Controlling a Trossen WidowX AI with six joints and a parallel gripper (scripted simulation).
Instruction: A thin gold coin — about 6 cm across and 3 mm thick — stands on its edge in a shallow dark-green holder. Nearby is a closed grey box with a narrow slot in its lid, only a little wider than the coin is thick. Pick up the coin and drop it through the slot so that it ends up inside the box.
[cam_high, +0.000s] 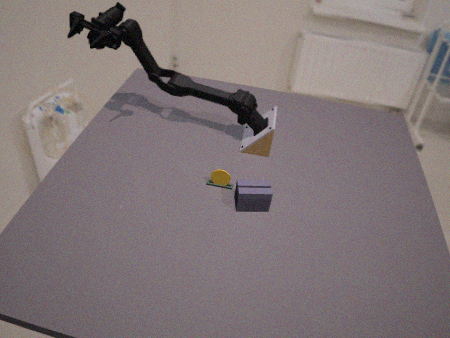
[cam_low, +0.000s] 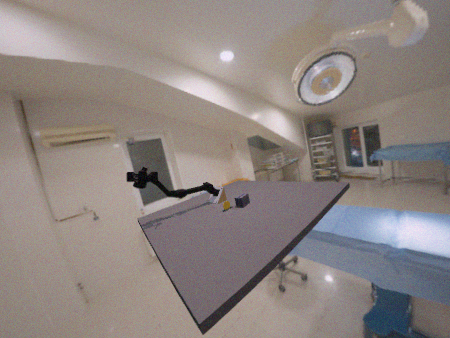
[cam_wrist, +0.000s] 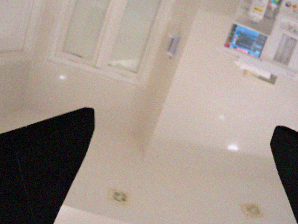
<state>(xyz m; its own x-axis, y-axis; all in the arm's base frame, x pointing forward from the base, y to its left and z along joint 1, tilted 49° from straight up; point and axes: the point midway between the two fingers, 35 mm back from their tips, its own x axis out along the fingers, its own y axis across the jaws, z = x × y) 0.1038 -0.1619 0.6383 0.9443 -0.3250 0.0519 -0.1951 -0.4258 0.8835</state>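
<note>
Right now my gripper tip is 48 cm to the right of the gold coin, 34 cm above it and 14 cm short of it.
</note>
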